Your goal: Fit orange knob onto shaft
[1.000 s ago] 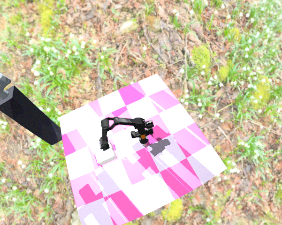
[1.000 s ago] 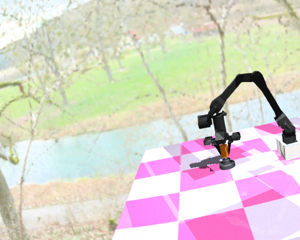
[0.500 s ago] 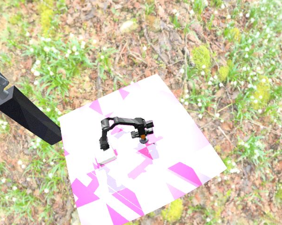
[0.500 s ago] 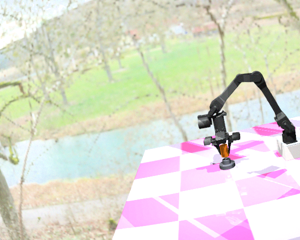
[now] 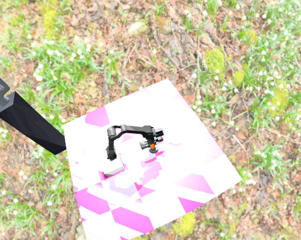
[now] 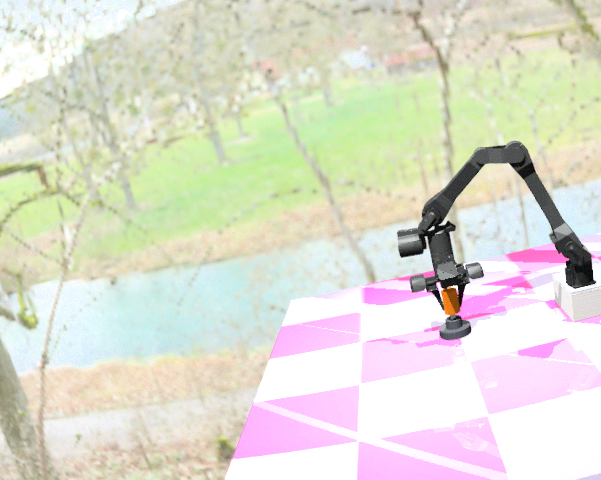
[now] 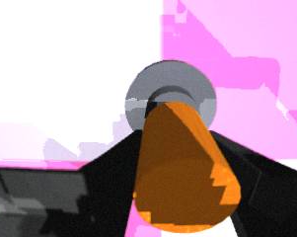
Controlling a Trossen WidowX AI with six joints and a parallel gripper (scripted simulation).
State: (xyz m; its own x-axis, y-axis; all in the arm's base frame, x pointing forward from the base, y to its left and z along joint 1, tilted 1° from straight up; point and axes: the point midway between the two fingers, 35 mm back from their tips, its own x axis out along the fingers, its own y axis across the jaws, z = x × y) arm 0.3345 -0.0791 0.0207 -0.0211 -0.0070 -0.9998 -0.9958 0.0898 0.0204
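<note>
Right now the orange knob is 3 cm above my gripper tip. Round my gripper tip: round pedestal: 4 cm below.
</note>
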